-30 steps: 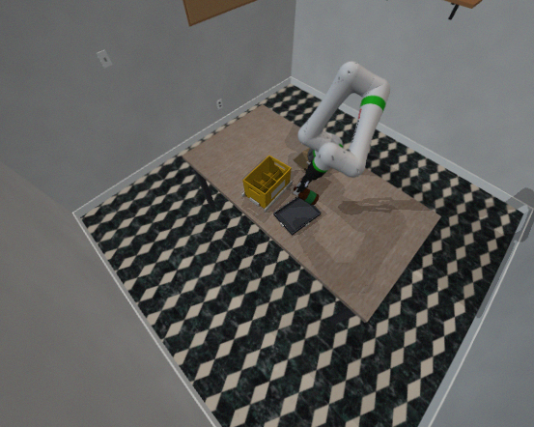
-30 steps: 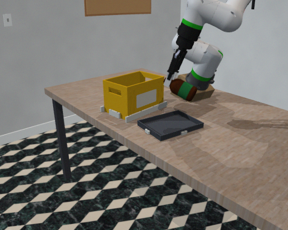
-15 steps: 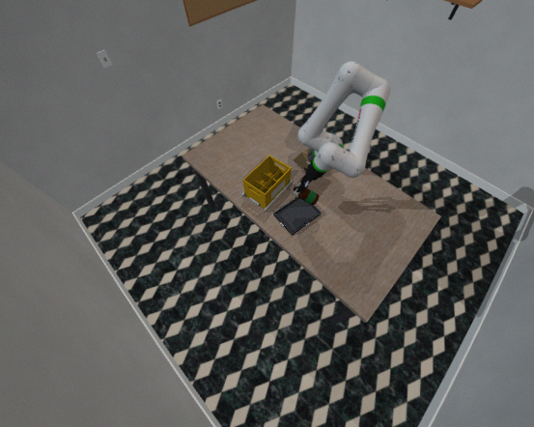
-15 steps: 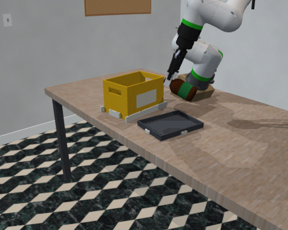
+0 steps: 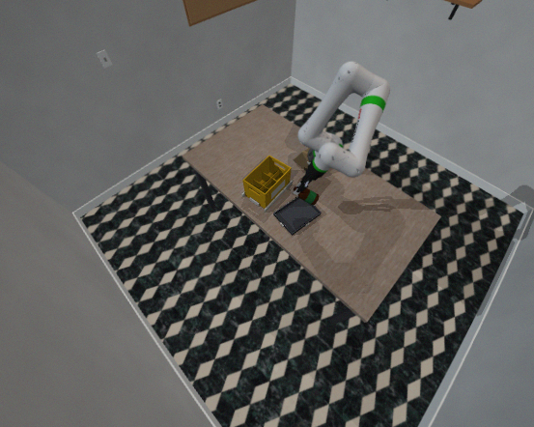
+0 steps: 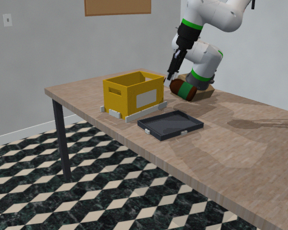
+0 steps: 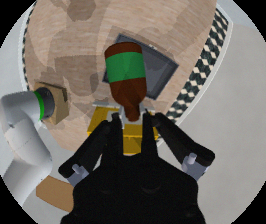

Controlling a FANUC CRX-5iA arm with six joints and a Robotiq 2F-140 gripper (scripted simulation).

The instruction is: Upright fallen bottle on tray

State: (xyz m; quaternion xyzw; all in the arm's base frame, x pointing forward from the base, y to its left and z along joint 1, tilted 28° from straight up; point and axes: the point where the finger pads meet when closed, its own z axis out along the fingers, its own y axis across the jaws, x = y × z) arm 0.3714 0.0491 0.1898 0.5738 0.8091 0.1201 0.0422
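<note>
The bottle is 2 cm behind my hand, 4 cm to the left of it and 4 cm below it. The rest, counted from my hand: yellow crate: 2 cm ahead, 24 cm to the right, 14 cm below; then dark grey tray: 3 cm ahead, 4 cm to the left, 21 cm below.
</note>
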